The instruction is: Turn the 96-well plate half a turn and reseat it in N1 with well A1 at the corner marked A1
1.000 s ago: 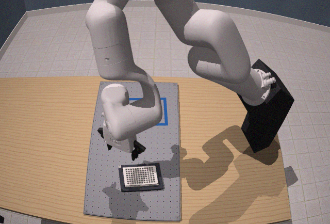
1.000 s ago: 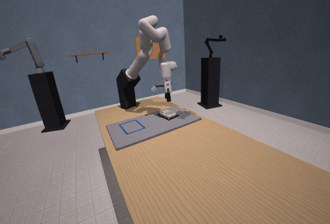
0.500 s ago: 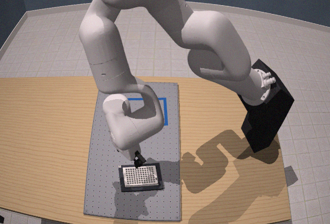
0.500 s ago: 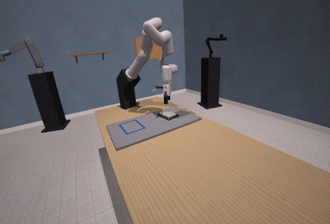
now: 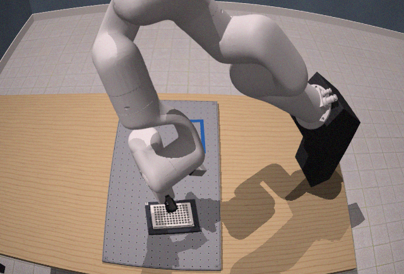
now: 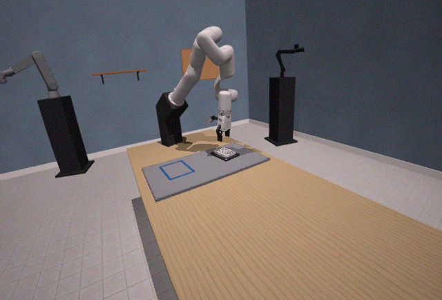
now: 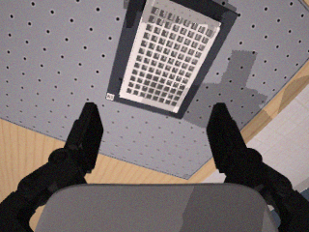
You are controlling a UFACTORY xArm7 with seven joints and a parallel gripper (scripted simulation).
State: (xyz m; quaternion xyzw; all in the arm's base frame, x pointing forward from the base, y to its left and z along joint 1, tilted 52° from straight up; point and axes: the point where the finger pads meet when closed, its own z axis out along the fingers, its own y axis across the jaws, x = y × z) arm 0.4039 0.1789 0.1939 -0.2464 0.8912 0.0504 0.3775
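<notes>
Right now my hand is 20 mm past the white 96-well plate, 10 mm to the right of it and 110 mm above it. The rest, counted from my hand: dark plate nest N1: 20 mm behind, 10 mm to the left, 120 mm below.
</notes>
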